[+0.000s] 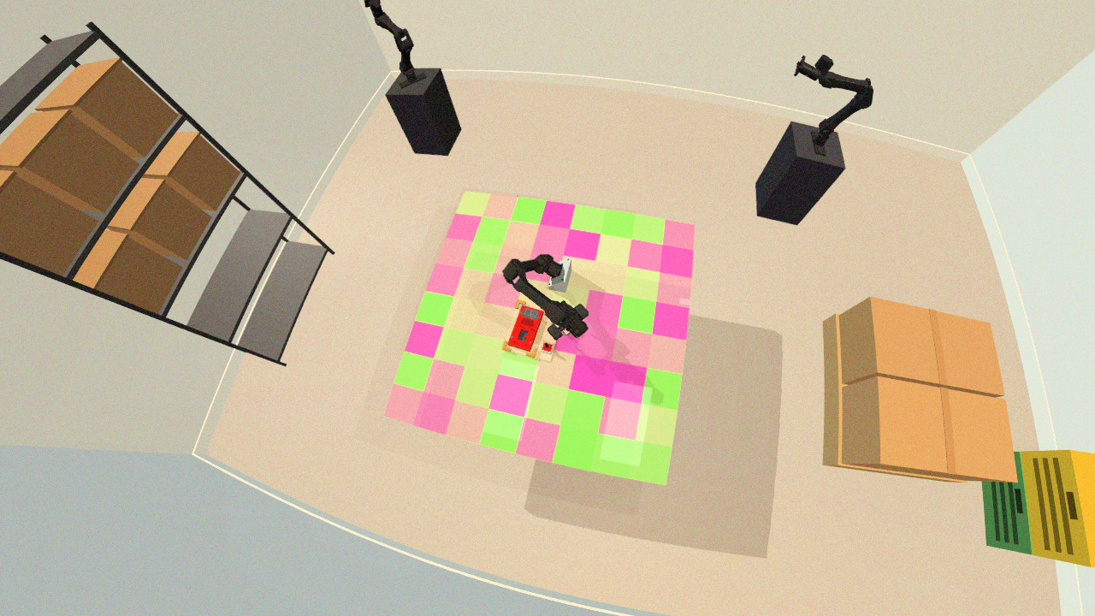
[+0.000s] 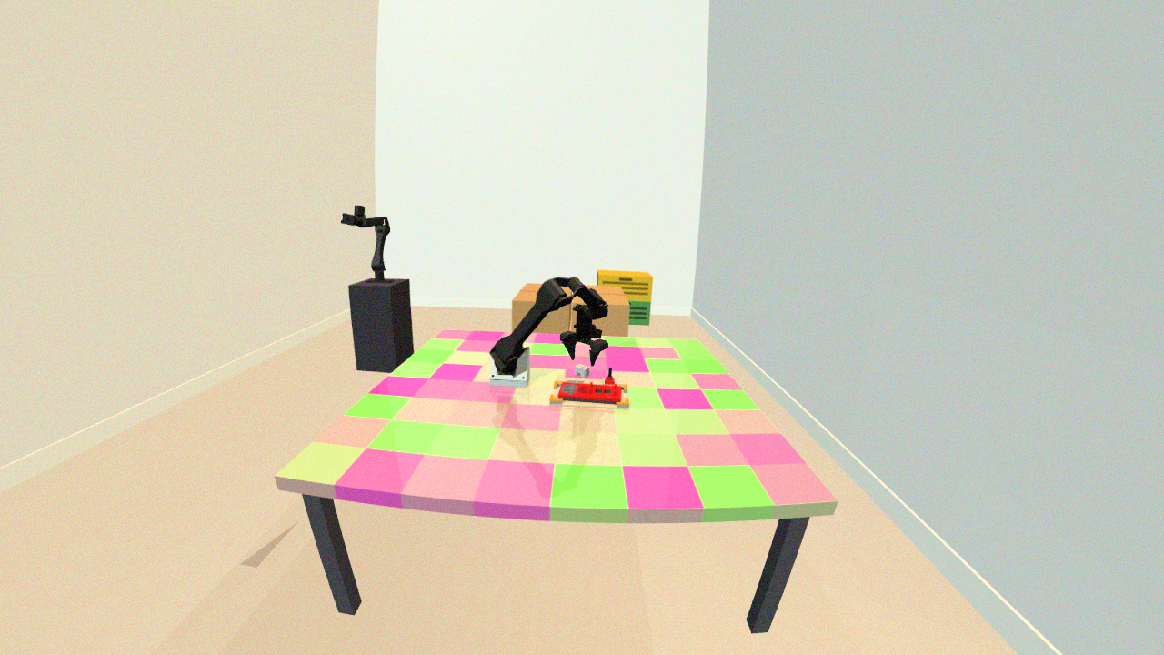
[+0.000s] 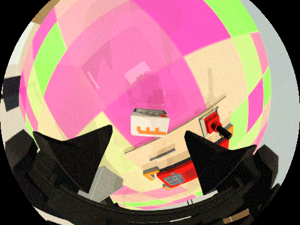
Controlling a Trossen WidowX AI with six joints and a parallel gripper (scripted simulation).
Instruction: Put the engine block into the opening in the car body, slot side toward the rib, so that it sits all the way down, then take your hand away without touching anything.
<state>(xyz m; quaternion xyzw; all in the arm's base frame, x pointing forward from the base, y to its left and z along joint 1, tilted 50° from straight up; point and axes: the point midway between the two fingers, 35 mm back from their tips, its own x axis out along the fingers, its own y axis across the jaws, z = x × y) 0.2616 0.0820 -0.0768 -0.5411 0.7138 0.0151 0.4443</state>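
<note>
My gripper tip is 40 mm above the engine block.
</note>
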